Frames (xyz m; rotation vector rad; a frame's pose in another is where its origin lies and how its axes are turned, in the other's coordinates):
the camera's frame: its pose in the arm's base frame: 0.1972 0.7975 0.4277 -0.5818 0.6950 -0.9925
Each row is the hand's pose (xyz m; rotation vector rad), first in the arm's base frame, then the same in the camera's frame.
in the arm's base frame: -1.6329 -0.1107 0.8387 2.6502 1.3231 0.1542
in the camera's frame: 0.0286 -1.6866 -1.2237 -1.5183 -2.1740 -1.4815
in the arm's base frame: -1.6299 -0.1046 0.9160 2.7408 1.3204 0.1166
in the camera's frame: 0.0045 -1.7379 -1.1706 -1.5090 -2.1696 -1.3692
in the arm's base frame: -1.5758 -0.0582 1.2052 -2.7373 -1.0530 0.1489
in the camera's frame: -0.0910 -1.8959 -0.9369 -1.5450 -2.1111 -0.8651
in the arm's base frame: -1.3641 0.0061 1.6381 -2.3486 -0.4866 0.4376
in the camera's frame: -0.1809 -2.0632 -0.4894 -1.4917 -1.8391 -0.1314
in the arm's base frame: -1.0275 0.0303 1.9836 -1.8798 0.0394 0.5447
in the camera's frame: -0.1664 -2.1170 -0.0096 -1.3138 -1.4083 0.4383
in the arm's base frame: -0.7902 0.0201 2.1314 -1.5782 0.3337 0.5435
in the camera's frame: -0.1074 -2.0979 0.2632 -1.1698 -1.0992 0.6982
